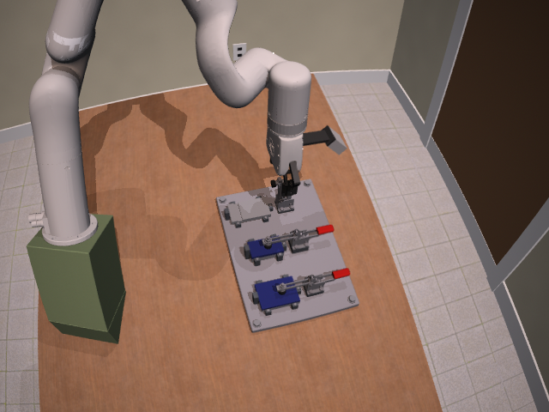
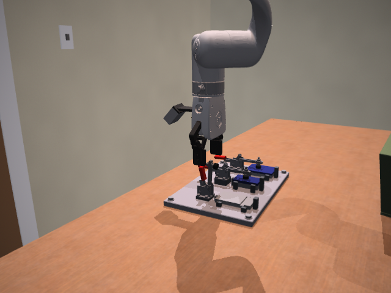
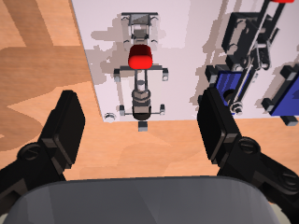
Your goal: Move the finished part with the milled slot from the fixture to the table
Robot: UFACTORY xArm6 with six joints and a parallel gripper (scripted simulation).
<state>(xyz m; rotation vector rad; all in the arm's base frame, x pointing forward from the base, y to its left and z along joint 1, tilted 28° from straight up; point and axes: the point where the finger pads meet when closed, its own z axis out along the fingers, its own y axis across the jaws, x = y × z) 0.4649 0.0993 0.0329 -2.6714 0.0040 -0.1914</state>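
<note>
Now: hand 10 cm above the grey finished part and 9 cm past it. Round my hand: grey fixture plate (12 cm below, 11 cm to the right, 2 cm behind).
</note>
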